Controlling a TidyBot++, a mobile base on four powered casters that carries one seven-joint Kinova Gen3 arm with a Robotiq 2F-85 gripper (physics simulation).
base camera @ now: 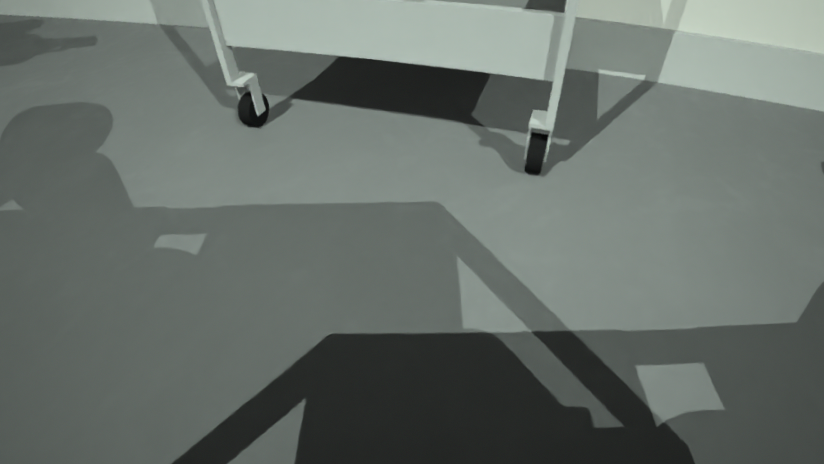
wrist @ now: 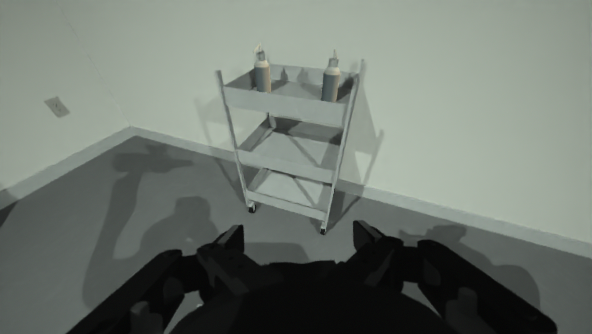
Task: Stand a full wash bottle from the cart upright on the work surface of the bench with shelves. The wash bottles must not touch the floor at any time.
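Places are measured from the arm's base along level axes (x up, y back, z right), in centimetres.
Pixels of known places: gripper, fingertip midpoint: [wrist: 298, 234].
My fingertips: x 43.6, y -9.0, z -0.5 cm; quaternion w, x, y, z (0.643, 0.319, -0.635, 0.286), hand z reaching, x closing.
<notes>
Behind a point stands the place of what it marks.
The cart [base camera: 392, 37] @(x -23.8, y -62.2, z -3.0 cm) [wrist: 287, 107] @(x 29.5, y -62.4, z -3.5 cm) is a light three-tier trolley on black casters, standing near the wall. On its top tray two wash bottles stand upright: the left bottle [wrist: 262, 76] @(x 33.4, y -81.0, z -13.8 cm) toward the tray's left side, and the right bottle [wrist: 330, 85] @(x 33.1, y -73.2, z 11.5 cm) near the right end. Both have pale shoulders and nozzles and darker bodies; how full each is I cannot tell. My gripper [wrist: 298, 234] @(x 43.6, y -9.0, z -0.5 cm) is open and empty, in front of the cart and well apart from it and from both bottles. The bench with shelves does not show in either view.
The wall [wrist: 475, 125] @(x 18.0, y -73.5, z 73.7 cm) runs behind the cart and meets another wall in a corner at the left, where an outlet plate [wrist: 57, 106] @(x 0.9, y -121.8, z -156.1 cm) shows. The cart's middle and bottom trays also show. Shadows, one shaped like an arm, lie over the floor [base camera: 691, 230] @(x -39.6, y -46.0, z 31.0 cm) [wrist: 165, 185] @(x -39.7, y -90.9, z -87.0 cm).
</notes>
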